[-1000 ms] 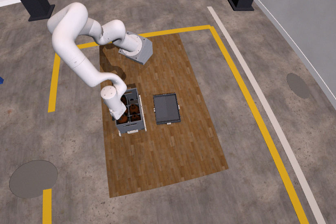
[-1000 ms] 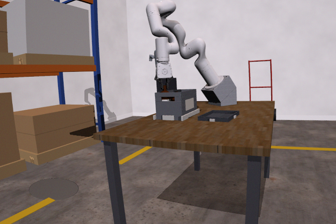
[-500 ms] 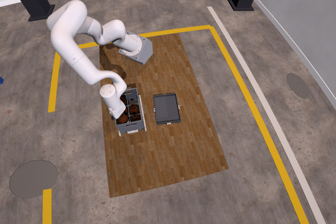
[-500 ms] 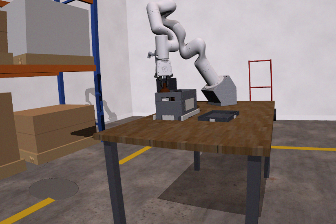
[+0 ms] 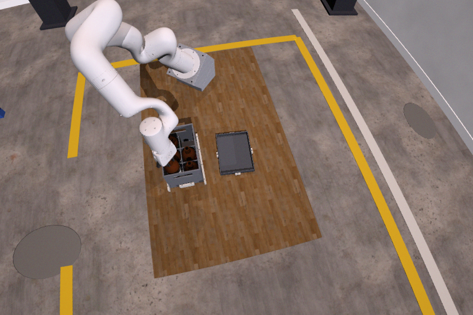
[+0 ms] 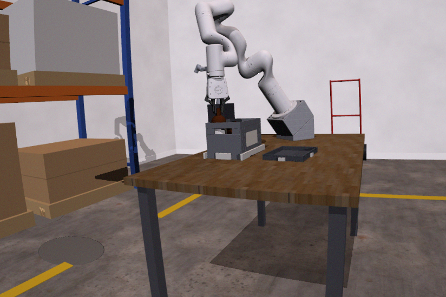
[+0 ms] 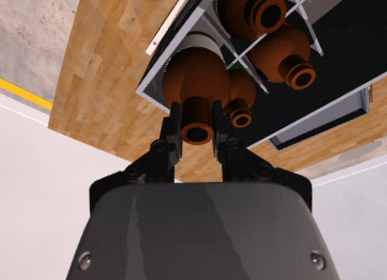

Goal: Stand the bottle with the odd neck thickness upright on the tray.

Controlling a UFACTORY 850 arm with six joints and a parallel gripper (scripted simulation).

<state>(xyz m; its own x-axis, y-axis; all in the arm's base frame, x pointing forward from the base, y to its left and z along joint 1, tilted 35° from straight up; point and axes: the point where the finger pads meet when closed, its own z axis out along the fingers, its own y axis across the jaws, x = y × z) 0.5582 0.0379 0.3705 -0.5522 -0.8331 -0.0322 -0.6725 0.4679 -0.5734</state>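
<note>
The bottle lies 70 mm below my hand. From my hand the other things lie so: grey divided crate (90 mm behind, 40 mm to the left, 150 mm below); grey tray (120 mm behind, 330 mm to the left, 220 mm below).
</note>
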